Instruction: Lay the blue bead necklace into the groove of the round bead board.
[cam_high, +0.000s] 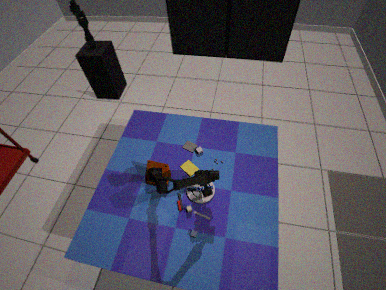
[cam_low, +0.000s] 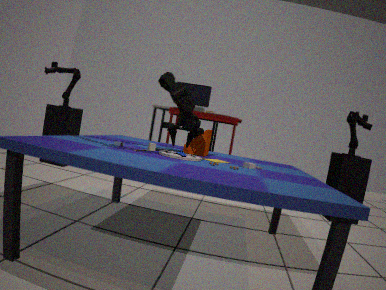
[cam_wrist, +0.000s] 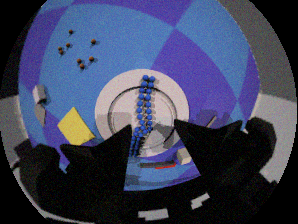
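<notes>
Right now the round white bead board is 4 cm below my gripper tip, 2 cm behind it and 1 cm to the left of it. The rest, counted from my gripper tip: red-handled tool (15 cm behind, 11 cm to the right, 4 cm below); yellow card (17 cm to the left, 13 cm behind, 5 cm below); thin pale stick (17 cm to the right, 5 cm below, 1 cm ahead).
</notes>
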